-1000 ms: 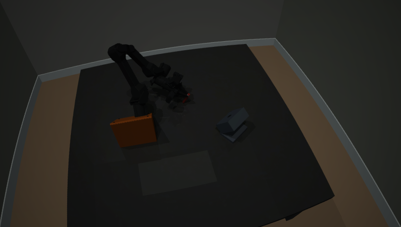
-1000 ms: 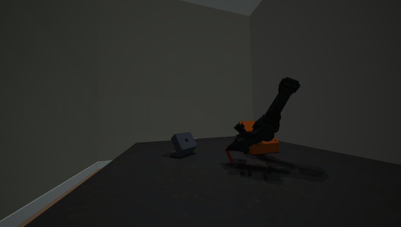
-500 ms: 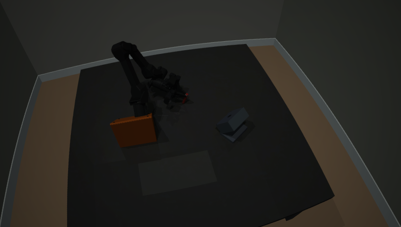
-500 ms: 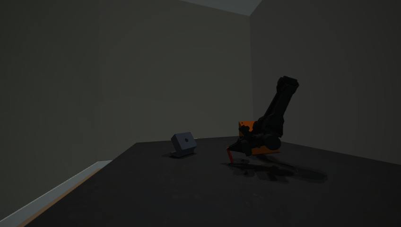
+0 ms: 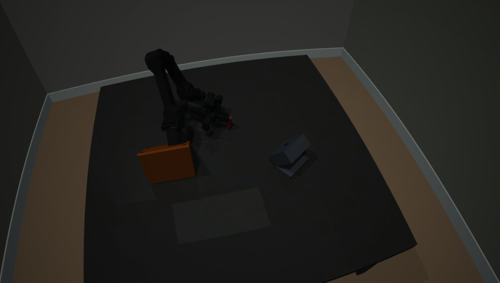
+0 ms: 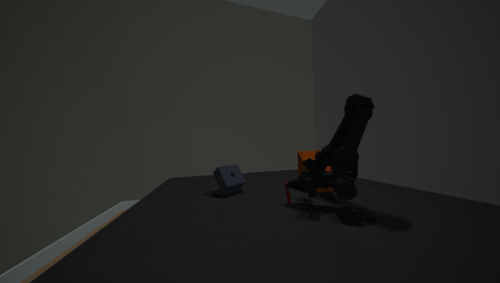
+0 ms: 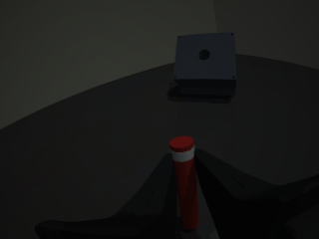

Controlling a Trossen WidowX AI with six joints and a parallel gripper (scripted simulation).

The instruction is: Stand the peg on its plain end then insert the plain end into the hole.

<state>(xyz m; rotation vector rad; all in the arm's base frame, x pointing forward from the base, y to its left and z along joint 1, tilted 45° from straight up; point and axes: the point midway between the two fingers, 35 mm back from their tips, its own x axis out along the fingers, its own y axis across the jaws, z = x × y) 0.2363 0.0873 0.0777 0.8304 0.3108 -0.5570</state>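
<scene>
My gripper tip is 1 cm above the red peg. Also, from my gripper tip: sloped panel 25 cm to the right, 17 cm ahead.
</scene>
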